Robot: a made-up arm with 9 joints. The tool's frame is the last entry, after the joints.
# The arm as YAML. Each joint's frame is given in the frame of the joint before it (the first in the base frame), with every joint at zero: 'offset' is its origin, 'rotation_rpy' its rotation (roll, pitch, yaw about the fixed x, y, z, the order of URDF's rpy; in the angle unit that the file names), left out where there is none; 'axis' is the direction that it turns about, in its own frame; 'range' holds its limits. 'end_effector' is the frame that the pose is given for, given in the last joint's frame.
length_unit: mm
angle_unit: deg
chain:
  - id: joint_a
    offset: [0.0, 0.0, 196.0]
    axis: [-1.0, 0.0, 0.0]
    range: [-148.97, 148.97]
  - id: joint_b
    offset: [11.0, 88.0, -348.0]
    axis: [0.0, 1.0, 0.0]
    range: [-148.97, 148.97]
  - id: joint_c
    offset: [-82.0, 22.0, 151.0]
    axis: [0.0, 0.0, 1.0]
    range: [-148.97, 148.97]
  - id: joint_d
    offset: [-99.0, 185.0, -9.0]
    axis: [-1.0, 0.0, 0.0]
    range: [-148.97, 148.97]
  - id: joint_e
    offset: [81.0, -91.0, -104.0]
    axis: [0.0, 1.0, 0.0]
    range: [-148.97, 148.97]
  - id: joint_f
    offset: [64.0, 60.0, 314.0]
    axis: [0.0, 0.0, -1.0]
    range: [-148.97, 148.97]
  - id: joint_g
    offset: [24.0, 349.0, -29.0]
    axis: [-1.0, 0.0, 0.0]
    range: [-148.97, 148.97]
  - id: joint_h
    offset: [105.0, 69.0, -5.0]
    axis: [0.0, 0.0, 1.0]
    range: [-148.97, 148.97]
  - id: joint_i
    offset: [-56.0, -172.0, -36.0]
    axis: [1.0, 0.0, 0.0]
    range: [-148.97, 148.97]
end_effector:
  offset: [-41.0, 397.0, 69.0]
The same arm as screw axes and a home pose.
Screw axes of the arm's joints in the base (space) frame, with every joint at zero. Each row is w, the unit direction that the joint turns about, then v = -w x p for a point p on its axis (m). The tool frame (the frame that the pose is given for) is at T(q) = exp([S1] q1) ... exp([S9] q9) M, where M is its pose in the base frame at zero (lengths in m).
S1 = (-1, 0, 0, 0.0000, -0.1960, 0.0000)
S2 = (0, 1, 0, 0.1520, 0.0000, 0.0110)
S3 = (0, 0, 1, 0.1100, 0.0710, 0.0000)
S4 = (-1, 0, 0, 0.0000, 0.0100, 0.2950)
S5 = (0, 1, 0, 0.1140, 0.0000, -0.0890)
S6 = (0, 0, -1, -0.2640, -0.0250, 0.0000)
S7 = (-1, 0, 0, 0.0000, -0.1710, 0.6130)
S8 = (0, 0, 1, 0.6820, -0.1040, 0.0000)
S9 = (1, 0, 0, 0.0000, 0.1300, -0.5100)
M: xyz 0.0070 0.9070 0.1990 (m) quaternion w x y z 1 0 0 0
Joint limits (rad, base to tool): -2.6000..2.6000 -2.6000..2.6000 -2.6000..2.6000 -2.6000..2.6000 -2.6000..2.6000 -2.6000..2.6000 -2.6000..2.6000 -2.6000..2.6000 -2.6000..2.6000

